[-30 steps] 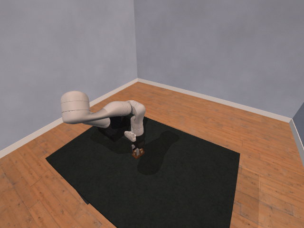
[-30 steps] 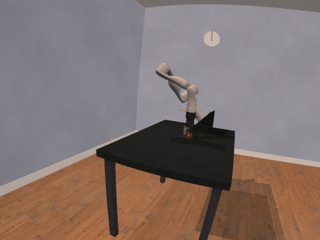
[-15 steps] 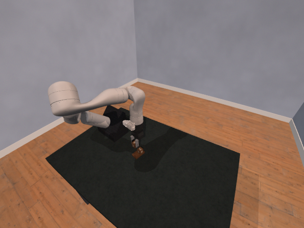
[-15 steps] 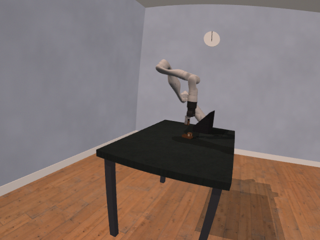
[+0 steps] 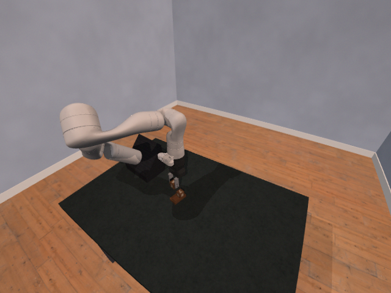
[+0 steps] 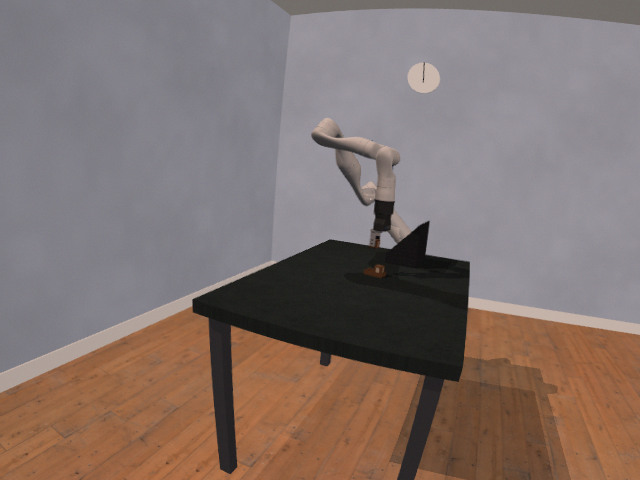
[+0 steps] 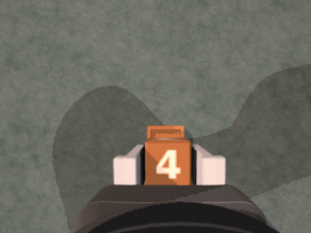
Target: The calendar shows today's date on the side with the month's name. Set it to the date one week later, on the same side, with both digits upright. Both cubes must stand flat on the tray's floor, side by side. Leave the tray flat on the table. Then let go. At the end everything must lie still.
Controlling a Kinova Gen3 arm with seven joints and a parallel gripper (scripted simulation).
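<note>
My gripper is now 13 cm above the orange-brown tray and 2 cm to the right of it. Also, from my hand: orange cube 1 cm below.
</note>
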